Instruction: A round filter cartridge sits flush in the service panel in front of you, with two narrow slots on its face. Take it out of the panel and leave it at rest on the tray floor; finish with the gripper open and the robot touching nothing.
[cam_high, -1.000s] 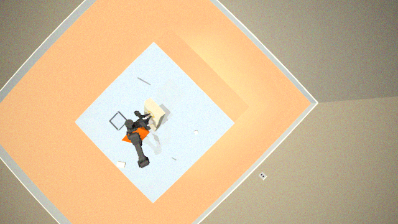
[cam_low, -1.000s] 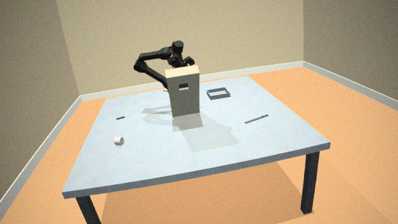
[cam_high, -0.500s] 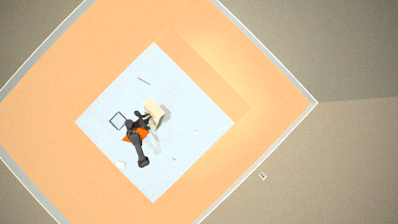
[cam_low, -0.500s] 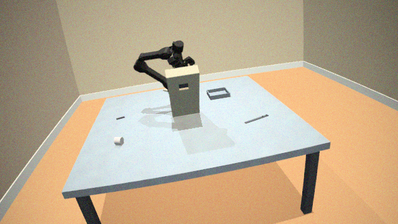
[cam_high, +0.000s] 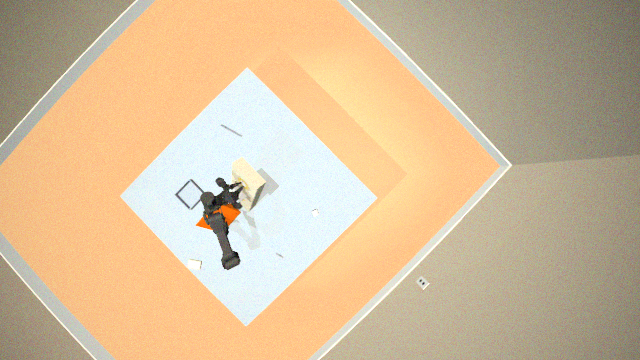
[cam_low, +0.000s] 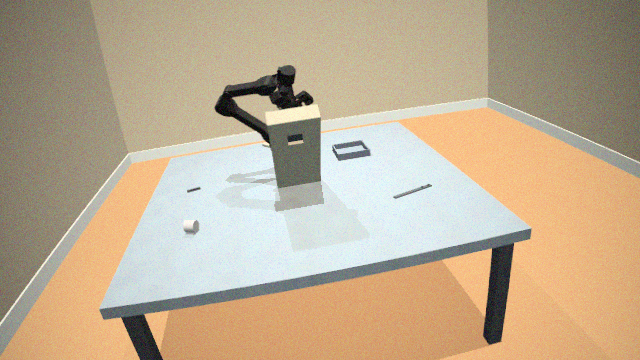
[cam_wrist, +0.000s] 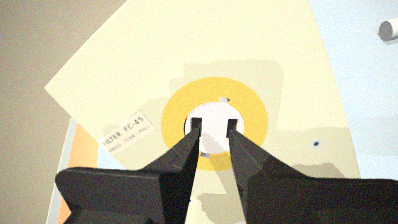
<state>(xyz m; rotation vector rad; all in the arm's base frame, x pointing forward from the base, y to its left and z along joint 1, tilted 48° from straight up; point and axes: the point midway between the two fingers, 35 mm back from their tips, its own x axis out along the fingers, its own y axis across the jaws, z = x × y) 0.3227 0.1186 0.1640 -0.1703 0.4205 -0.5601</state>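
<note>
My gripper tip is 2 cm short of the round white filter cartridge and 1 cm above it. From my gripper tip the other things lie so: short dark strip: 31 cm behind, 42 cm to the right, 28 cm below; tray: 35 cm behind, 33 cm to the left, 27 cm below.
</note>
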